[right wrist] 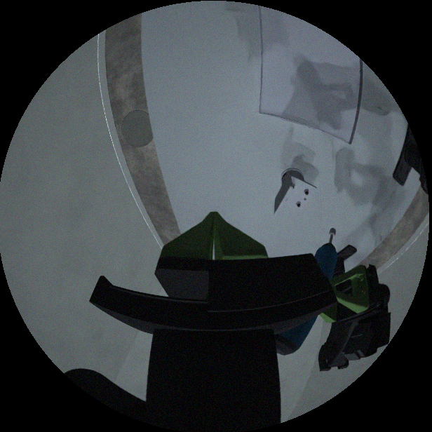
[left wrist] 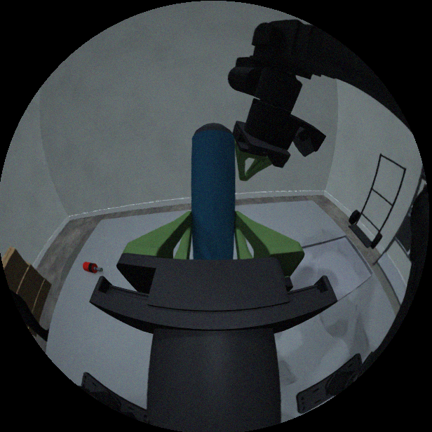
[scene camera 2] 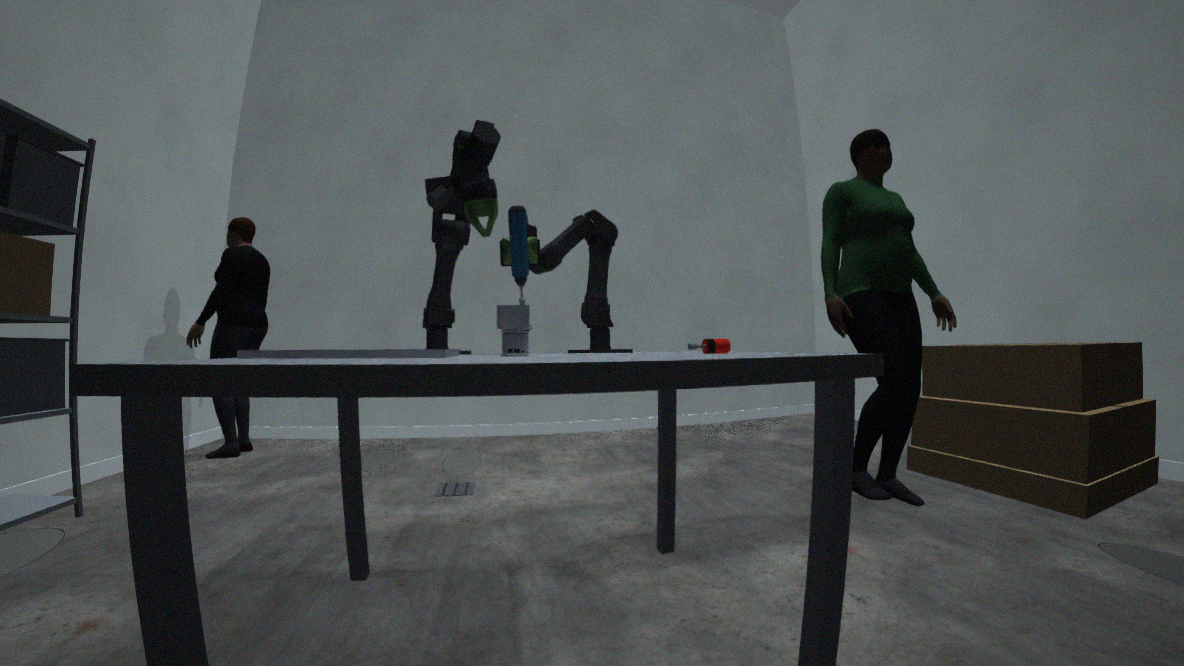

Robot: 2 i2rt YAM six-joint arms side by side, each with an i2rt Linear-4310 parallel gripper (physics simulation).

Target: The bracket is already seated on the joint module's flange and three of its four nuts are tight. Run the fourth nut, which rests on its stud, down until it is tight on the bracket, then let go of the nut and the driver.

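Places are measured from the left arm's base along level axes (x back, y right, z up), in centimetres.
Where they show: left gripper, between the fingertips: point(scene camera 2: 518, 243); right gripper, between the fingertips: point(scene camera 2: 486, 236); left arm's base, origin of its link: point(scene camera 2: 600, 352).
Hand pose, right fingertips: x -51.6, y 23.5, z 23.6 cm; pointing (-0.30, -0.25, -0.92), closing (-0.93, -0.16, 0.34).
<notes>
Each offset is from my right fingertips to the top centre of the thing.
My left gripper point(scene camera 2: 519, 250) point(left wrist: 212, 216) is shut on the blue driver point(scene camera 2: 518, 231) point(left wrist: 213, 175) point(right wrist: 326, 260), which stands nearly upright with its bit down. The bit's tip is near the top of the pale bracket point(scene camera 2: 512, 315) point(right wrist: 295, 197) in scene camera 2; in the right wrist view it shows apart from the bracket, to its lower right. The bracket sits on the joint module @[dx +12.7, dy -3.6, dz -16.2 cm] point(scene camera 2: 514, 342). Small dark spots show on the bracket; nuts and studs are too small to tell apart. My right gripper point(scene camera 2: 486, 234) point(left wrist: 242, 179) point(right wrist: 213, 217) is shut and empty, higher up and left of the driver in scene camera 2.
A red tool @[dx +15.2, dy -47.4, dz -20.2 cm] point(scene camera 2: 716, 346) point(left wrist: 90, 267) lies on the table point(scene camera 2: 496, 376), right of the arms in scene camera 2. A flat grey panel @[dx +6.6, dy +30.5, dz -22.0 cm] point(scene camera 2: 347, 353) lies at the left. Two people point(scene camera 2: 867, 240) point(scene camera 2: 241, 281) stand beyond the table. Brown boxes point(scene camera 2: 1001, 376) stand at the right.
</notes>
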